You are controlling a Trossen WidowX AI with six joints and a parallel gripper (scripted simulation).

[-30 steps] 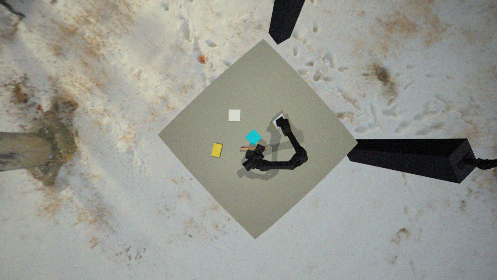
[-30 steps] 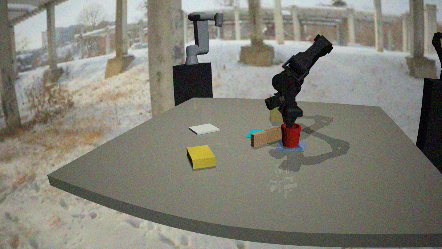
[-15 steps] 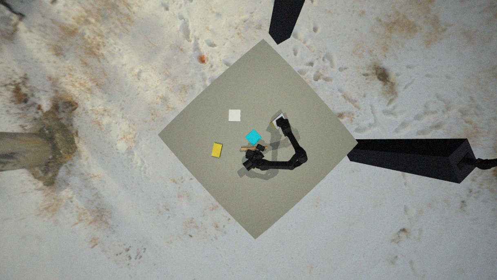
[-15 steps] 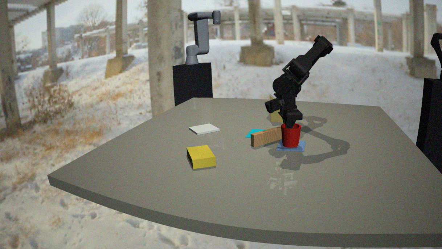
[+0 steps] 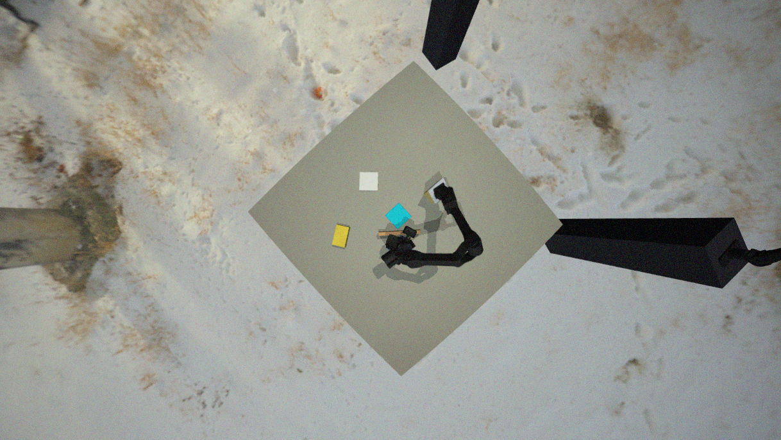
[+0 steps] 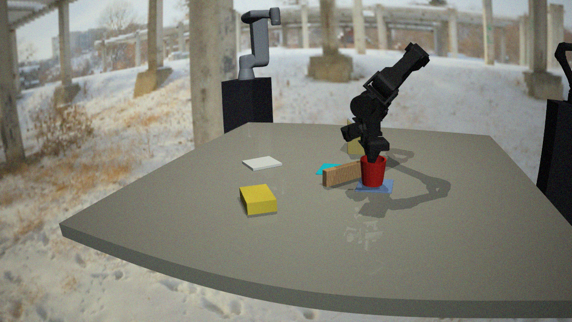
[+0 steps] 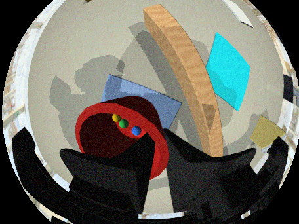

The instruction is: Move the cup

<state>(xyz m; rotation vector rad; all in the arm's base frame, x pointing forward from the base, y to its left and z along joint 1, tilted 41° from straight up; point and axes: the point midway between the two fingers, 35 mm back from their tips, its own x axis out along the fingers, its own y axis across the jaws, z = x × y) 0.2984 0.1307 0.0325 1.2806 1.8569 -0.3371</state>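
Now: gripper tip 70 mm past the cyan pad, 130 mm to the left of it and 50 mm above it. Round my gripper tip: red cup: 30 mm ahead, 10 mm to the left; wooden bar: 20 mm behind, 50 mm to the right, 30 mm below; flat white tile: 40 mm behind, 380 mm to the right, 40 mm below.
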